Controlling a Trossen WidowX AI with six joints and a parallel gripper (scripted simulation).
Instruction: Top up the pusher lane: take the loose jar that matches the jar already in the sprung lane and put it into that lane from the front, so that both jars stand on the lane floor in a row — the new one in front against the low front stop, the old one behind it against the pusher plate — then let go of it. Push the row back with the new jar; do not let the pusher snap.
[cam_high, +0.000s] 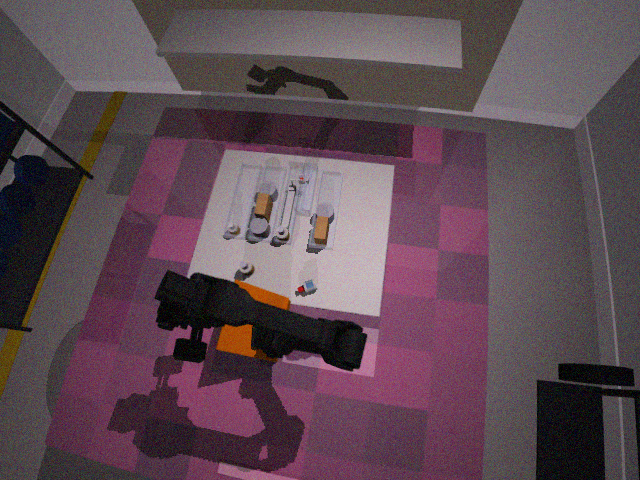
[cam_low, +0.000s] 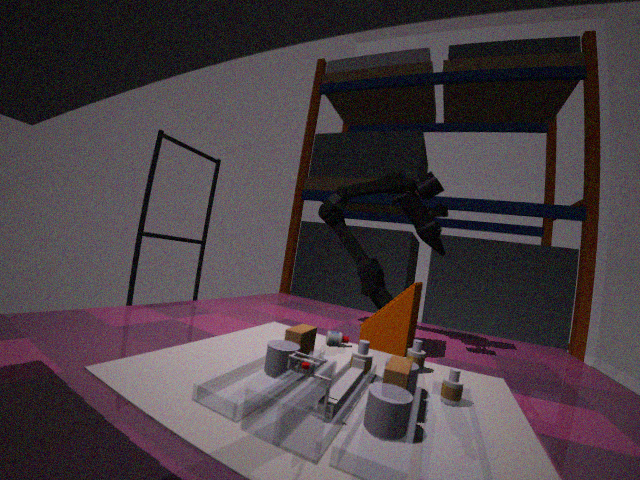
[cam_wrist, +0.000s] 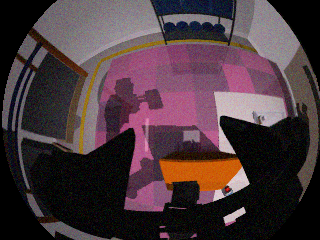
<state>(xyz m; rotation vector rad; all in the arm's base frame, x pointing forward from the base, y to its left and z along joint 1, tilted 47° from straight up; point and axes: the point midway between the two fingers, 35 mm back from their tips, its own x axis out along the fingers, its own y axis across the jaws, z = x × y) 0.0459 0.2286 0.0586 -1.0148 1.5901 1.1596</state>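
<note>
The small jar is 350 mm ahead of my gripper tip, 250 mm below it and 10 mm to the left of it.
</note>
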